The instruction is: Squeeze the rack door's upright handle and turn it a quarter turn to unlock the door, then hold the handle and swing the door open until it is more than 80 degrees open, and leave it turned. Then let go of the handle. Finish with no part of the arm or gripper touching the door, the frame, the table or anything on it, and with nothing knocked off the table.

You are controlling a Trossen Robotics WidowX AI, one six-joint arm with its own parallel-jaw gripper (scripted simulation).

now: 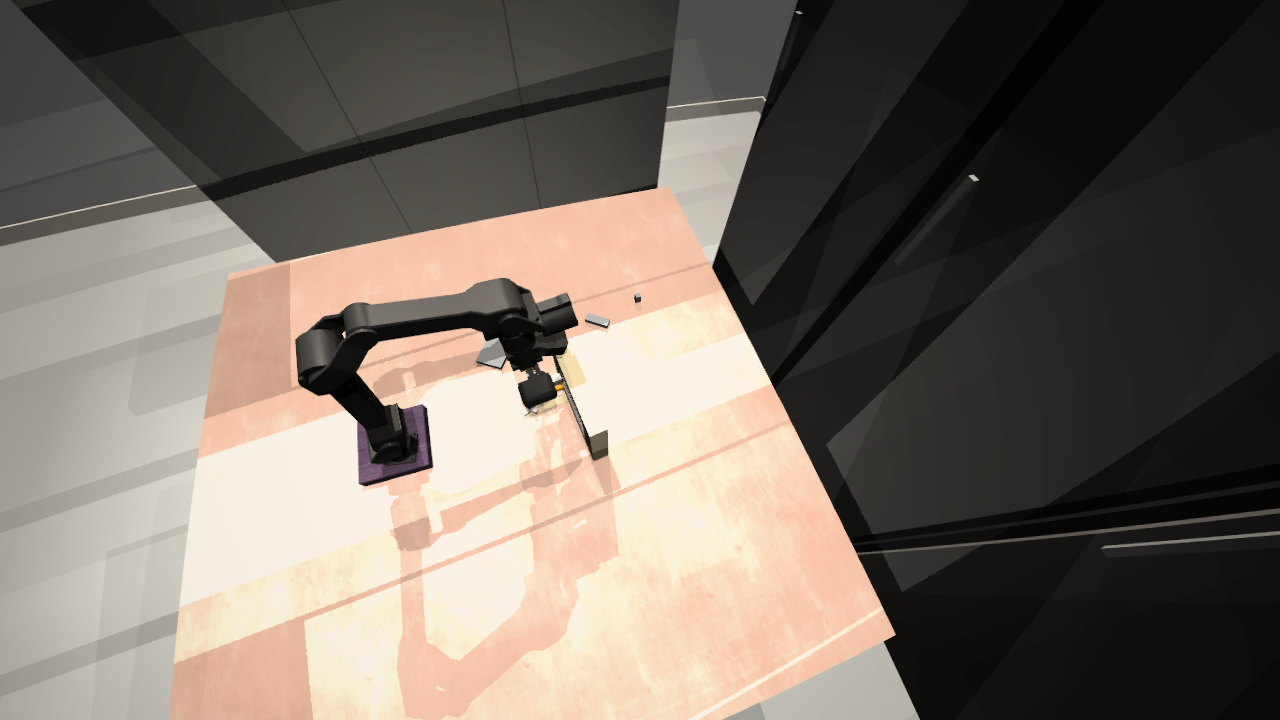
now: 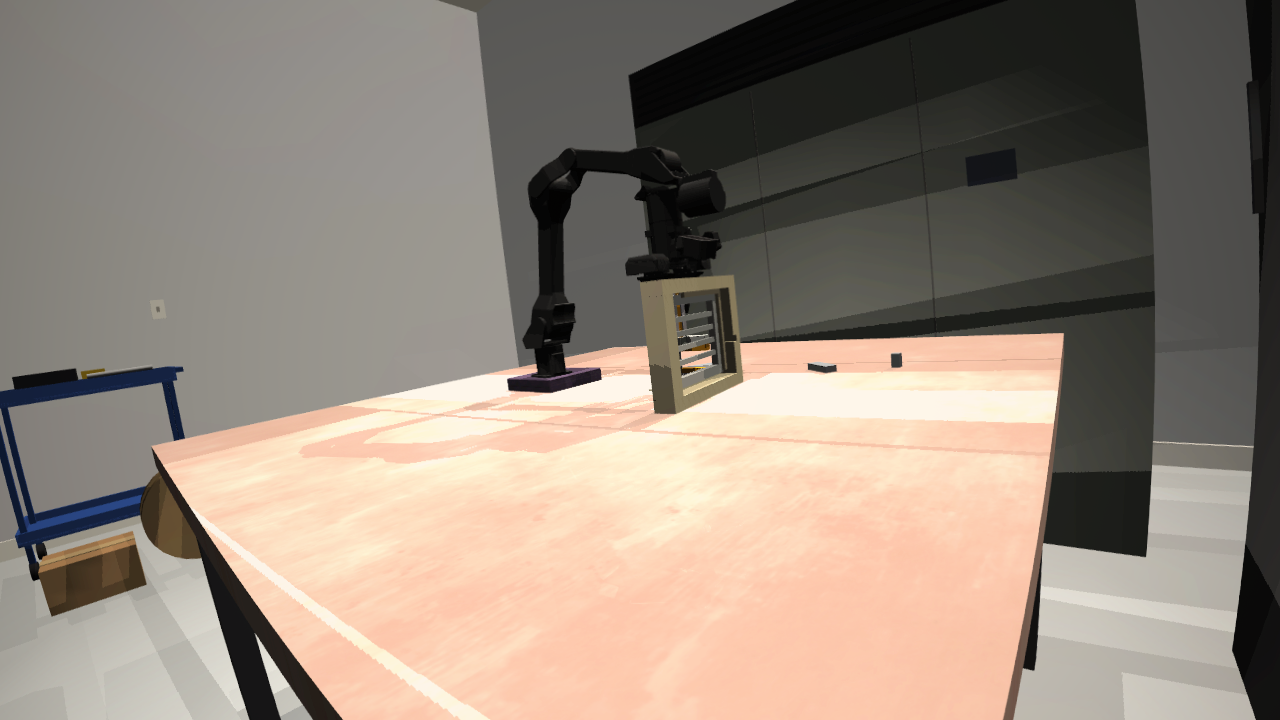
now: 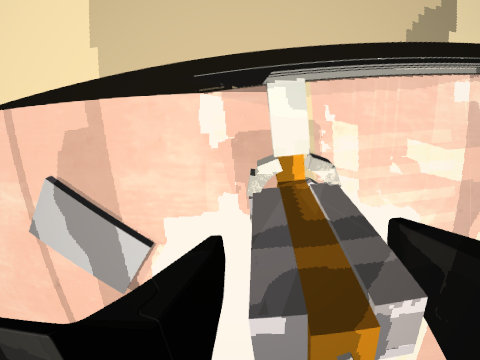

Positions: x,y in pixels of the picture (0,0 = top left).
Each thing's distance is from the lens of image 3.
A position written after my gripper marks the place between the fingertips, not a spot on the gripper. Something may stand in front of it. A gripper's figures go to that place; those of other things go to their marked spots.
my gripper (image 3: pixel 307 239): 10 cm
flat grey plate (image 3: pixel 111 251): 27 cm
